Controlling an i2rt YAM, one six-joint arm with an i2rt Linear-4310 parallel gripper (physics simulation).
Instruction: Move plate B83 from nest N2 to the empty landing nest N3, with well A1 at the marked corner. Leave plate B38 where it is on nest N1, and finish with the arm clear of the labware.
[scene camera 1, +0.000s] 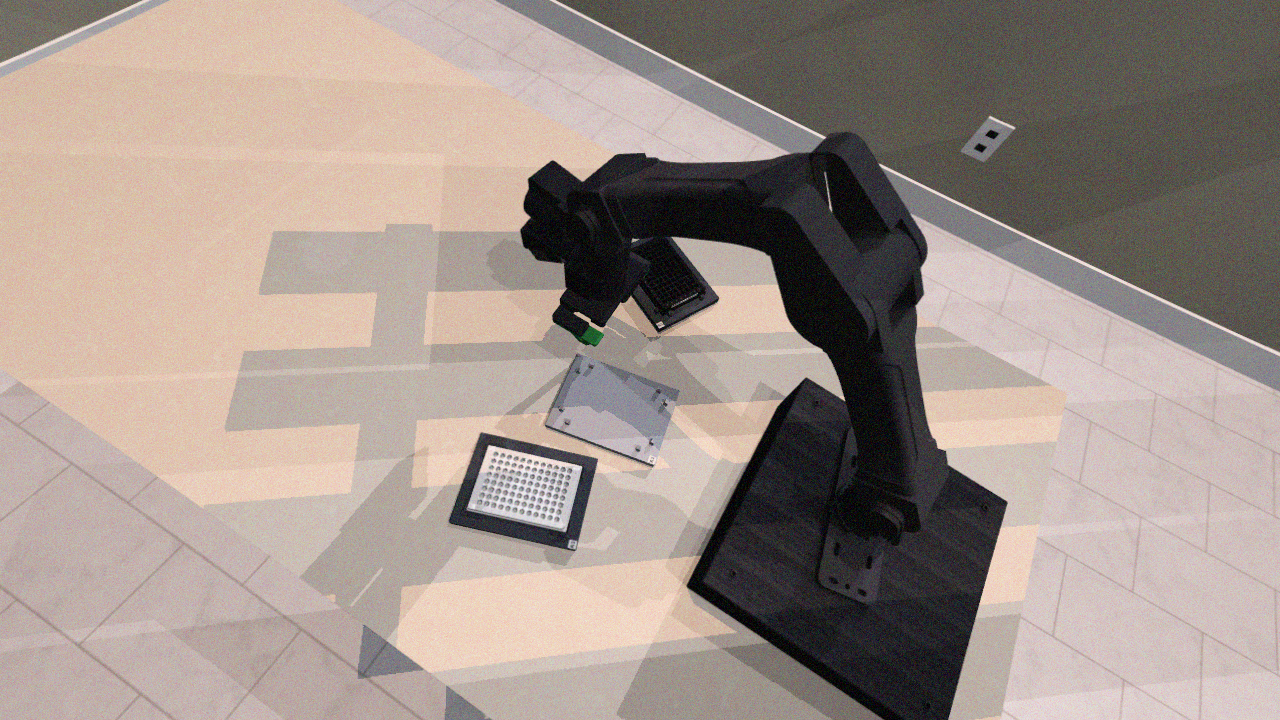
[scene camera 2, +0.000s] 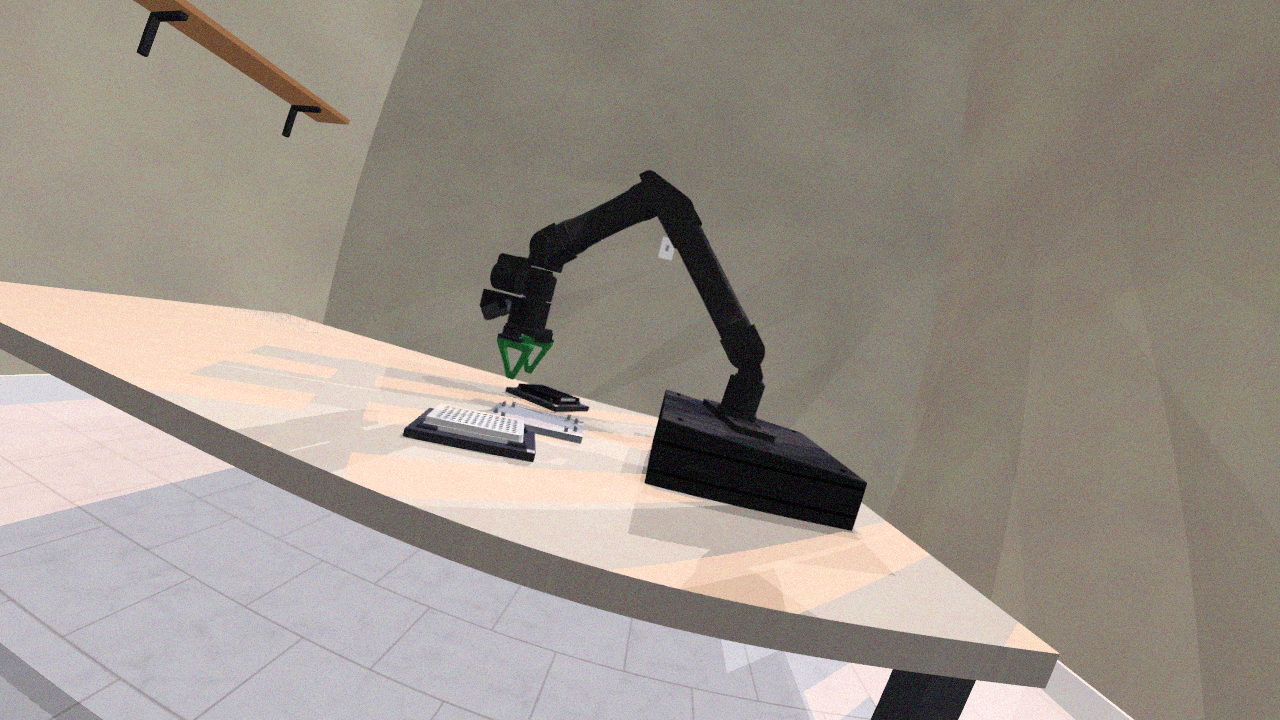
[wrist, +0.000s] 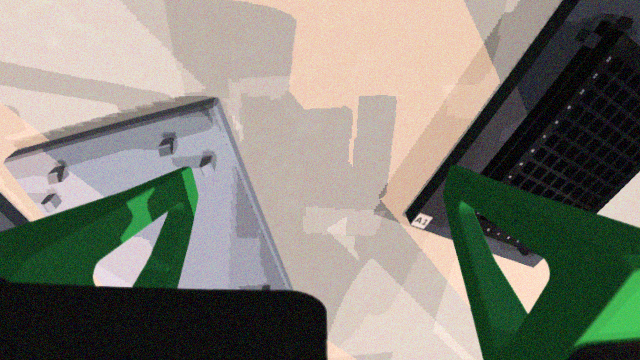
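Note:
The empty grey nest (scene camera 1: 617, 407) (scene camera 2: 547, 421) (wrist: 215, 245) has small upright pegs. A black well plate (scene camera 1: 669, 273) (scene camera 2: 547, 394) (wrist: 575, 145) sits on a dark nest (scene camera 1: 659, 320) (wrist: 482, 142) with an A1 tag at one corner. A white well plate (scene camera 1: 526, 488) (scene camera 2: 474, 422) sits on another dark nest (scene camera 1: 579, 503) (scene camera 2: 465, 445). I cannot read which plate is B83 or B38. My gripper (scene camera 1: 606, 315) (scene camera 2: 520, 372) (wrist: 320, 180) is open and empty, above the gap between the grey nest and the black plate's nest. Its far finger is hidden in scene camera 1.
The arm's black base block (scene camera 1: 832, 591) (scene camera 2: 751, 465) stands on the table (scene camera 1: 501, 608) (scene camera 2: 626, 537), to the right of the nests. A corner of the white plate's nest (wrist: 9, 212) shows at the wrist view's left edge. A wall shelf (scene camera 2: 241, 58) is high at the back left.

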